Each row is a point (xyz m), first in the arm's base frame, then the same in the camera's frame.
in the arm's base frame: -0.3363 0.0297 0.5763
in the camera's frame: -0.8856 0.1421 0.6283
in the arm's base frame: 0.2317 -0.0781 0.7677
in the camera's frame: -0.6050 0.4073 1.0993
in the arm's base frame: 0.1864 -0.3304 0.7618
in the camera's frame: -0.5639 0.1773 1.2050
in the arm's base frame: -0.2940 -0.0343 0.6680
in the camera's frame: -0.9030 0.1337 0.7463
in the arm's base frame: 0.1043 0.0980 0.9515
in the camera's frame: -0.8646 0.5206 1.0708
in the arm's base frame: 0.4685 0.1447 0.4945
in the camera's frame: -0.3171 0.6563 0.9110
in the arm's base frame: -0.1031 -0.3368 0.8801
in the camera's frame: -0.8389 0.0402 1.1464
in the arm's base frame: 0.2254 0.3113 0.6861
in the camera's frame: -0.6575 0.7005 0.8355
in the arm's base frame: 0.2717 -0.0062 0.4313
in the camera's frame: -0.3660 0.4129 0.8487
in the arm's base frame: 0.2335 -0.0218 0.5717
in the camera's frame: -0.4841 0.4105 0.9351
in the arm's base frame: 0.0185 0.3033 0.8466
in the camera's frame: -0.9054 0.6166 0.8480
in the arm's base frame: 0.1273 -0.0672 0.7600
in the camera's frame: -0.6731 0.3574 1.0364
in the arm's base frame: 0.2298 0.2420 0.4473
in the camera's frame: -0.4718 0.5942 0.7088
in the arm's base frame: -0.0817 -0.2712 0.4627
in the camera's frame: -0.5551 0.0128 0.8339
